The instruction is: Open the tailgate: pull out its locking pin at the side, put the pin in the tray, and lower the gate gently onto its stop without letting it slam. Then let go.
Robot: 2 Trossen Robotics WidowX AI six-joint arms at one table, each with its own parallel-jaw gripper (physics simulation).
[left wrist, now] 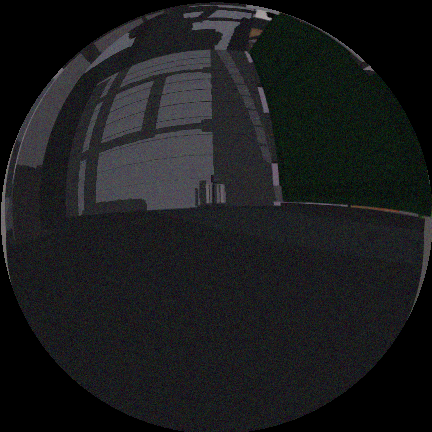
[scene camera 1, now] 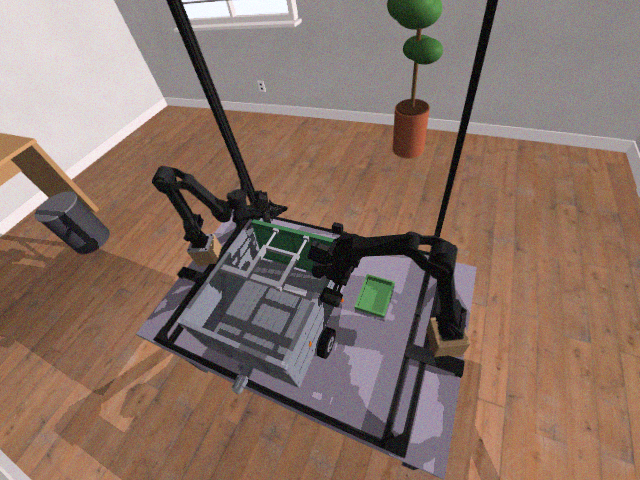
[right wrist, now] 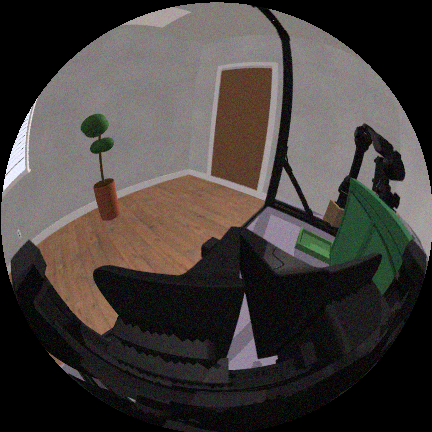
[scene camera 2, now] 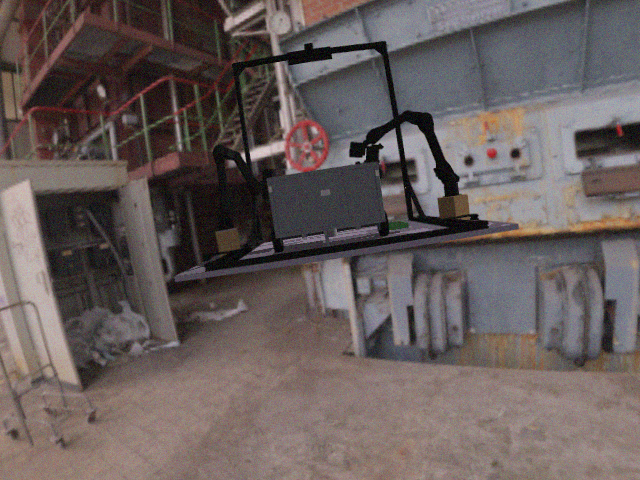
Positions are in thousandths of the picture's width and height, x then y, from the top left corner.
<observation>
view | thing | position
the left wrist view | grey truck bed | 529,719
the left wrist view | green tailgate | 777,332
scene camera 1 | my left gripper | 527,605
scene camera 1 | my right gripper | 449,434
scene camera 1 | green tailgate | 451,499
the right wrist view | my right gripper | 547,541
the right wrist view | green tailgate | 853,522
</observation>
